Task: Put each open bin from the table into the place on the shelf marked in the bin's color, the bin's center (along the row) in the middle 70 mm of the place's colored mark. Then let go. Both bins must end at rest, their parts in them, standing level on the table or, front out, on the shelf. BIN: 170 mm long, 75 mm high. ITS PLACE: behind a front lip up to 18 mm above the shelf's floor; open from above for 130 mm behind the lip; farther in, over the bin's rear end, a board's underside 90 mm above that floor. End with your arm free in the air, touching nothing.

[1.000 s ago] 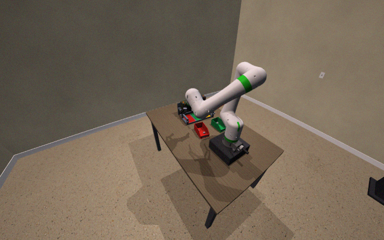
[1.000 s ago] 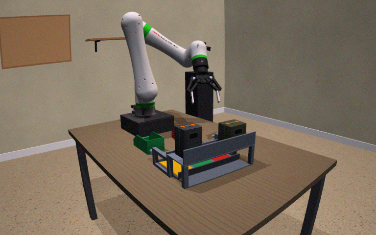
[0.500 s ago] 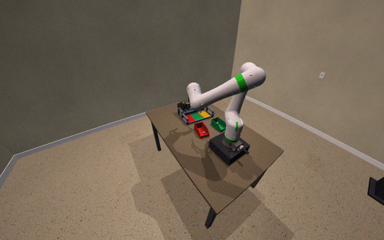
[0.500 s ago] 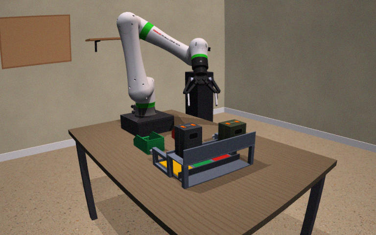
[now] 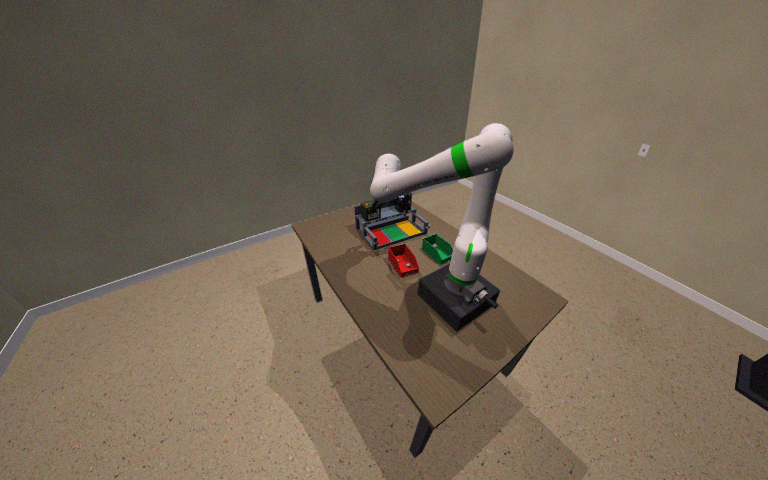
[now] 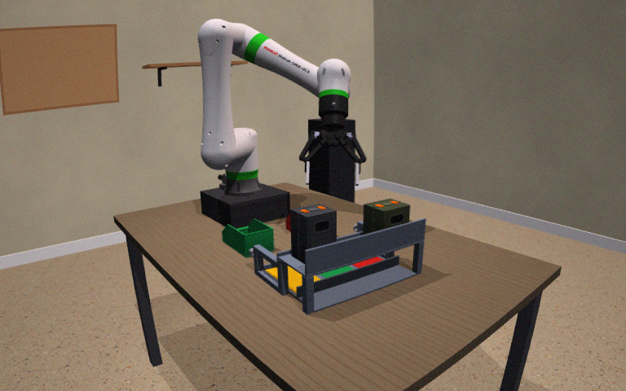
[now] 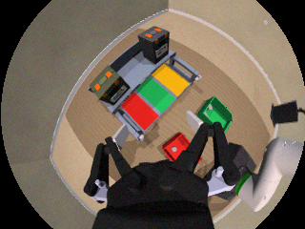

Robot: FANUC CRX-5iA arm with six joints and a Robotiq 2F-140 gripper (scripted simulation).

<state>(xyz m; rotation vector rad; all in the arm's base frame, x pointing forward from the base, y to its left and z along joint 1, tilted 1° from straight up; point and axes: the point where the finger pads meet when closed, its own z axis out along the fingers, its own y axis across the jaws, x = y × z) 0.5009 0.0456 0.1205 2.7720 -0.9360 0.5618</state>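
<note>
Right now the red bin is 18 cm below my hand, 17 cm behind it and 3 cm to the left of it. The rest, counted from my hand: green bin: 20 cm to the right, 19 cm behind, 18 cm below; then olive box: 22 cm ahead, 7 cm below, 1 cm to the left; then black box: 22 cm to the right, 20 cm ahead, 6 cm below.
</note>
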